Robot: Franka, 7 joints.
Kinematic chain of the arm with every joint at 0, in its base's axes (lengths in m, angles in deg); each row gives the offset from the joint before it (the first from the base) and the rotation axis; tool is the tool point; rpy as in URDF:
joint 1: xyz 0 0 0.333 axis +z
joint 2: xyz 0 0 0 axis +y
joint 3: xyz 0 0 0.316 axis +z
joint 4: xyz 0.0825 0 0 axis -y
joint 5: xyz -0.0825 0 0.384 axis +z
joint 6: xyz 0 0 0 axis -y
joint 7: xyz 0.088 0 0 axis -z
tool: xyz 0 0 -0.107 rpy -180 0 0
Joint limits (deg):
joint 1: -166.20..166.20
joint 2: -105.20..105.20
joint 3: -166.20..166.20
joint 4: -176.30..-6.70
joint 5: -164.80..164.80
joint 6: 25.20..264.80
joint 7: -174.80..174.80
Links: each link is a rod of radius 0.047 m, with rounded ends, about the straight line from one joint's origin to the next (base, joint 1, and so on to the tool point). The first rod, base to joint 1, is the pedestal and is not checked.
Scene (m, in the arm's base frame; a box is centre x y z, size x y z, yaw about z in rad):
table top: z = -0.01
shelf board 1: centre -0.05 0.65 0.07 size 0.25 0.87 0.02 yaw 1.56
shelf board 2: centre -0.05 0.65 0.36 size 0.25 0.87 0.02 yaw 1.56
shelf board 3: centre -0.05 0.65 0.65 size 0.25 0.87 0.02 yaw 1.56
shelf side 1: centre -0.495 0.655 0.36 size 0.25 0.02 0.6 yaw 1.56
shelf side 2: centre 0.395 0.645 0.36 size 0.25 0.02 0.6 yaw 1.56
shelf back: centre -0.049 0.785 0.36 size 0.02 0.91 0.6 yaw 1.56
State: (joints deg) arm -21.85 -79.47 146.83 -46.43 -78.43 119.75 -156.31
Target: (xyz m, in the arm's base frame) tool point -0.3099 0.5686 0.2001
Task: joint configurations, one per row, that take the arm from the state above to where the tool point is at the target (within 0.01 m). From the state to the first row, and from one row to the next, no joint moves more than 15 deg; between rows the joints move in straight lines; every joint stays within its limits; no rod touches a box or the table.
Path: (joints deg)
1: -15.30 -69.57 148.40 -58.78 -76.44 113.95 -160.58
2: -8.76 -59.67 149.98 -71.13 -74.44 108.15 -164.85
3: -2.21 -49.77 151.55 -83.47 -72.45 102.35 -169.12
4: 4.33 -39.87 153.13 -95.82 -70.46 96.54 -173.39
5: 3.06 -43.84 146.23 -106.12 -64.03 86.15 -164.85
6: 1.79 -47.80 139.33 -116.41 -57.61 75.76 -156.31
7: -7.07 -54.76 137.30 -104.45 -62.08 84.25 -156.31
8: -15.94 -61.72 135.27 -92.48 -66.56 92.74 -156.31

